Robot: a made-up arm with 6 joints.
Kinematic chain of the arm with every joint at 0, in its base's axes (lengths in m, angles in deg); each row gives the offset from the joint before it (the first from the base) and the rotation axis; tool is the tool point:
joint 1: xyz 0.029 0 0.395 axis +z
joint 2: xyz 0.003 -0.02 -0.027 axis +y
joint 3: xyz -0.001 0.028 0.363 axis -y
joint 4: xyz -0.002 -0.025 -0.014 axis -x
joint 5: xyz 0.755 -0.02 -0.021 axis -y
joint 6: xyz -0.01 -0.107 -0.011 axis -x
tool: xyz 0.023 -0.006 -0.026
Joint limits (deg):
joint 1: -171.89..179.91
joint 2: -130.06..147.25
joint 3: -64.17..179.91
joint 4: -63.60..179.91
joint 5: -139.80..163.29
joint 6: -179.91..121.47
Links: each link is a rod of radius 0.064 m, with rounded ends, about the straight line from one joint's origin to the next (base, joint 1, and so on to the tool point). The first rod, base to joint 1, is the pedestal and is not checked.
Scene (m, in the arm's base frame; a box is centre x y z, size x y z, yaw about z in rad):
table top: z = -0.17
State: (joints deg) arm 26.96 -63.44 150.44 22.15 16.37 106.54
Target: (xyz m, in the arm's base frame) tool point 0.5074 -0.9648 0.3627
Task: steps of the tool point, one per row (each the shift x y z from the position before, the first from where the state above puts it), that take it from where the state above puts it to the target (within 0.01 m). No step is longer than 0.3 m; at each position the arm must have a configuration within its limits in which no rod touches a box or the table.
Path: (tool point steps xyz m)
1: 0.1328 -0.1809 0.0434
2: 0.1777 -0.1471 0.0451
3: 0.2132 -0.1018 0.0467
4: 0.2365 -0.0477 0.0483
5: 0.2453 0.0116 0.0495
6: 0.2386 0.0721 0.0503

